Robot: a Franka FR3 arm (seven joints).
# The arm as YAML. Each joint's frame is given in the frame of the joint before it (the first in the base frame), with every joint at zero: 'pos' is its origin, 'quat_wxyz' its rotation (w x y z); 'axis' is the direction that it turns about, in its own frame. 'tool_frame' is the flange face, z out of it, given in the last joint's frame.
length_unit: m
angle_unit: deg
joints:
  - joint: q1
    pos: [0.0, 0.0, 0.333]
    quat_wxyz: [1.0, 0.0, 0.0, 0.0]
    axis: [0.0, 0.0, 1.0]
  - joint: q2
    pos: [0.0, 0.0, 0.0]
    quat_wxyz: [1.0, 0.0, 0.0, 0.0]
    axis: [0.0, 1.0, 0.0]
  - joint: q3
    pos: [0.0, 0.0, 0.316]
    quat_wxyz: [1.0, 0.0, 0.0, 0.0]
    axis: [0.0, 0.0, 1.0]
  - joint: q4
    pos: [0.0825, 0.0, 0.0]
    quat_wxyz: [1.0, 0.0, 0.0, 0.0]
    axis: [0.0, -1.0, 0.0]
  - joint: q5
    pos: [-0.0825, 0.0, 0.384]
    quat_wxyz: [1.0, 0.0, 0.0, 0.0]
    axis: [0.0, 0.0, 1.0]
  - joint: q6
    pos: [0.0, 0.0, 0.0]
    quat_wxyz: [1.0, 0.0, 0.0, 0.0]
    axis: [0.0, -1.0, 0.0]
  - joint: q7
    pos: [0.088, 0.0, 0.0]
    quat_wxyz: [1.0, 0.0, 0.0, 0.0]
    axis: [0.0, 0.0, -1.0]
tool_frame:
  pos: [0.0, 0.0, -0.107]
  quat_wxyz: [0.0, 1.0, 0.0, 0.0]
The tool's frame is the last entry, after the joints.
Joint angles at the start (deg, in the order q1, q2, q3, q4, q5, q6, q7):
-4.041 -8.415 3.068 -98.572 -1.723 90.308 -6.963
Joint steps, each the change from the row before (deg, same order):
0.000 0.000 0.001 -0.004 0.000 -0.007 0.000
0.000 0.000 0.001 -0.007 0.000 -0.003 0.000
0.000 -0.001 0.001 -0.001 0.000 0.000 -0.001
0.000 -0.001 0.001 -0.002 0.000 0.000 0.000
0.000 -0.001 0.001 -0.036 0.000 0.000 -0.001
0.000 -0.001 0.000 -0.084 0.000 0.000 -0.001
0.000 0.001 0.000 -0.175 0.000 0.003 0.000
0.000 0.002 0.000 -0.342 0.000 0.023 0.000
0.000 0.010 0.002 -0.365 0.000 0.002 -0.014
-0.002 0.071 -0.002 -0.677 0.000 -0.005 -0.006
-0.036 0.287 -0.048 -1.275 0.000 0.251 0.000
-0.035 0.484 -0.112 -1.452 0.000 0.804 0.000
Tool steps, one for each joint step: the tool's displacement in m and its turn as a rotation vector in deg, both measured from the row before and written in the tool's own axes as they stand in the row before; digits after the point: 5 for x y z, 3 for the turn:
-0.00001 -0.00001 0.00004 0.001 -0.011 -0.001
-0.00001 -0.00001 0.00006 0.001 -0.010 -0.001
0.00000 -0.00001 0.00000 0.000 0.000 -0.002
0.00000 -0.00001 0.00001 0.000 -0.001 -0.001
-0.00002 -0.00002 0.00029 0.004 -0.035 -0.003
-0.00004 -0.00003 0.00068 0.010 -0.082 -0.003
-0.00007 -0.00005 0.00145 0.021 -0.172 -0.005
-0.00010 -0.00010 0.00280 0.039 -0.318 -0.010
-0.00011 -0.00012 0.00309 0.046 -0.370 -0.027
0.00002 -0.00013 0.00621 0.096 -0.747 -0.025
0.00114 0.00058 0.01265 0.185 -1.300 0.033
0.00291 0.00133 0.01499 0.187 -1.120 0.082

